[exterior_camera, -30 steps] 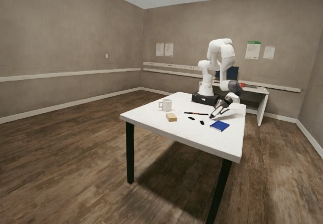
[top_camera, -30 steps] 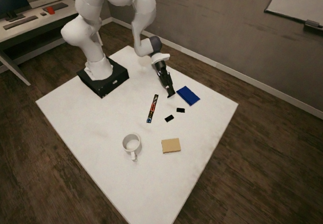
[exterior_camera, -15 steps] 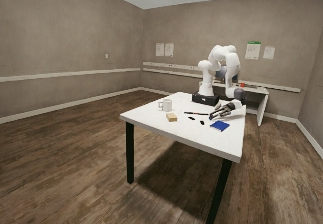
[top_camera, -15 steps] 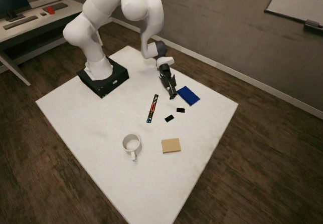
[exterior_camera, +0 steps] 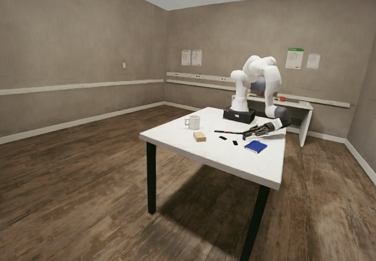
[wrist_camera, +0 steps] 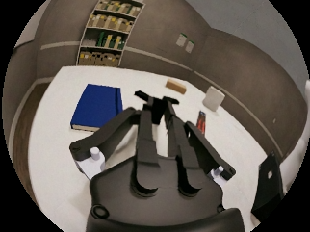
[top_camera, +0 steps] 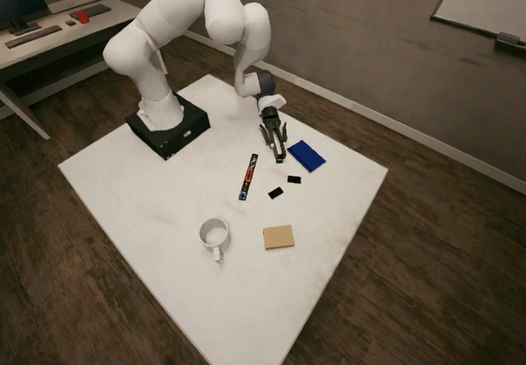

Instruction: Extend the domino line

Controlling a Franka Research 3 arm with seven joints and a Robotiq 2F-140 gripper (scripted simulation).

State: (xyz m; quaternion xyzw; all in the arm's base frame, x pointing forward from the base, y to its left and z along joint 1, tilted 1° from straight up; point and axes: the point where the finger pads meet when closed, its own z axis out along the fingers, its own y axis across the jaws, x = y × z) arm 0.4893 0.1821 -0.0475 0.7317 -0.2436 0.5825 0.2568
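The domino is 2 cm to the right of my hand, 2 cm below it and 2 cm ahead of it. The rest, counted from my hand: tan block (30 cm to the right, 19 cm ahead, 3 cm below); then white mug (42 cm to the right, 3 cm ahead, 1 cm below).
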